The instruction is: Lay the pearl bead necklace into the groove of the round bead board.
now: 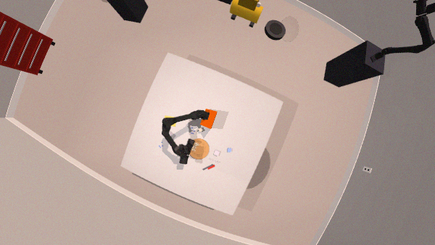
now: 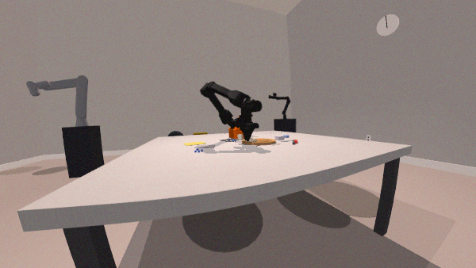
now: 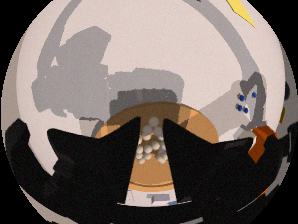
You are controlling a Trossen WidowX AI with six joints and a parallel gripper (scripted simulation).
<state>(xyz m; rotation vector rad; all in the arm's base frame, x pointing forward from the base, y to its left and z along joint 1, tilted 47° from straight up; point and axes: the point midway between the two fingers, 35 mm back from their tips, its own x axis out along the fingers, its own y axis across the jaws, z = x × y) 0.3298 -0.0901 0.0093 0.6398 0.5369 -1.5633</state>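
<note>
My gripper tip is 10 mm past the round tan bead board, 80 mm to the right of it and 10 mm above it. Also, from my gripper tip: tool (130 mm ahead, 240 mm to the left, 10 mm below); yellow pad (180 mm behind, 260 mm to the right, 20 mm below); white square (30 mm behind, 260 mm to the left, 10 mm below).
</note>
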